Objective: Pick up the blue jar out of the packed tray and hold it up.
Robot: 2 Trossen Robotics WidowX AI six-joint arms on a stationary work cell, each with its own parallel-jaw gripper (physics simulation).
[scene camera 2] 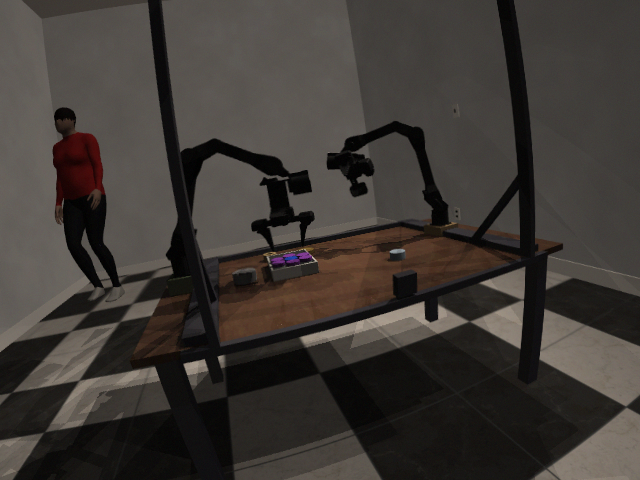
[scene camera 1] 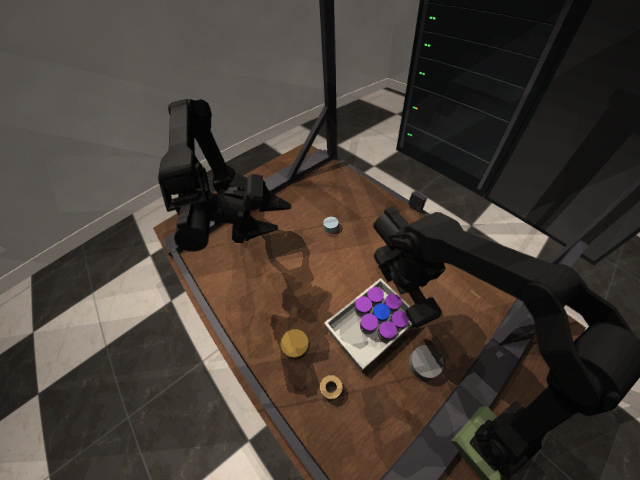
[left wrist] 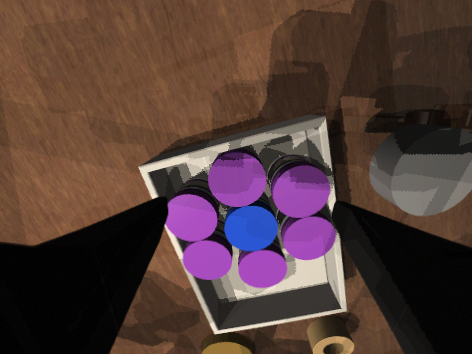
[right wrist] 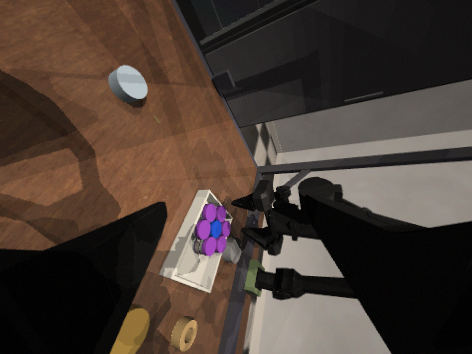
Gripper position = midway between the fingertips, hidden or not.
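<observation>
The left gripper (scene camera 1: 398, 297) appears again in scene camera 2 (scene camera 2: 288, 248), and both the left wrist view (left wrist: 251, 207) and the right wrist view (right wrist: 236, 216) show it too. The right gripper (scene camera 1: 284, 217) is visible in scene camera 2 (scene camera 2: 350, 186) as well as in the right wrist view (right wrist: 236, 204). A blue jar (left wrist: 253, 227) is part of the scene, and so is a pale blue cylinder (right wrist: 126, 83); in the left wrist view the pale blue cylinder is out of frame. A grey cylinder (scene camera 1: 426, 362) and a purple jar (left wrist: 299, 189) can be seen too.
</observation>
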